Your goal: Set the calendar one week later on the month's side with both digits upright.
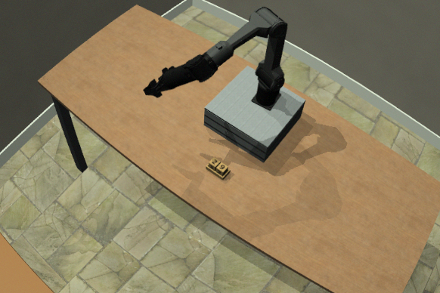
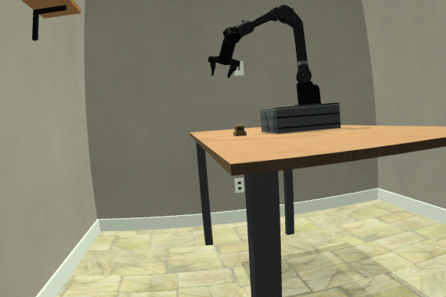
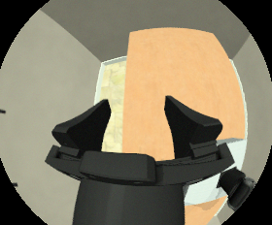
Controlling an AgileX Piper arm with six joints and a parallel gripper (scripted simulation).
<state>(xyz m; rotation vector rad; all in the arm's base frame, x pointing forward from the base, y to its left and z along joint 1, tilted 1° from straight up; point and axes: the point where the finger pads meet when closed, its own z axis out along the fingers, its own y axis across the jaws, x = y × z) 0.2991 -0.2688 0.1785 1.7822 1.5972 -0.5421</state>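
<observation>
Now: the wooden cube 250 mm below my hand, 240 mm to the left of it and 10 mm behind it. Also, from my hand: tan calendar tray: 270 mm below, 260 mm to the left, 10 mm behind; then digit cube: 270 mm to the left, 250 mm below.
</observation>
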